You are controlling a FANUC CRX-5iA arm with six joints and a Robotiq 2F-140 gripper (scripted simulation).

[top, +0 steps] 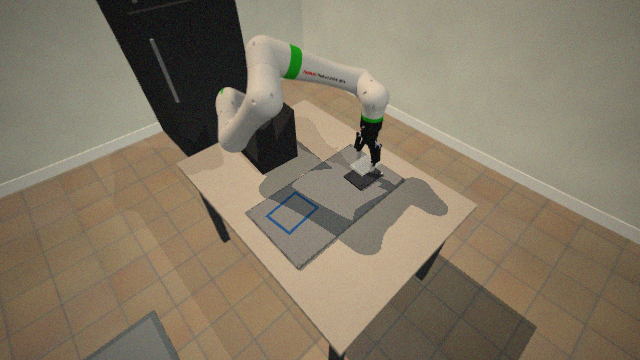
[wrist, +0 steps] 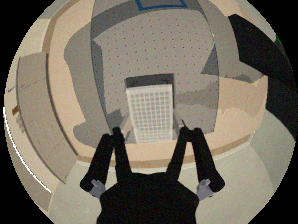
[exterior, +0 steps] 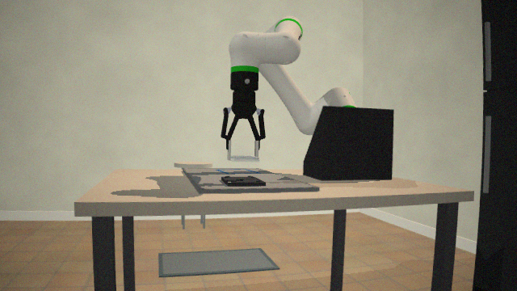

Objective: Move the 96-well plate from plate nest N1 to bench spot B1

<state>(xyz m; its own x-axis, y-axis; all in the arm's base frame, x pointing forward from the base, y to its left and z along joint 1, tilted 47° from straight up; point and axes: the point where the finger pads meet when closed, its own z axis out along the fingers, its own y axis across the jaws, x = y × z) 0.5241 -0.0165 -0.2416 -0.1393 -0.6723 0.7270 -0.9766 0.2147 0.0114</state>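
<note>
Now: the black plate nest 100 mm below my hand. Round my hand: white 96-well plate (20 mm below).
</note>
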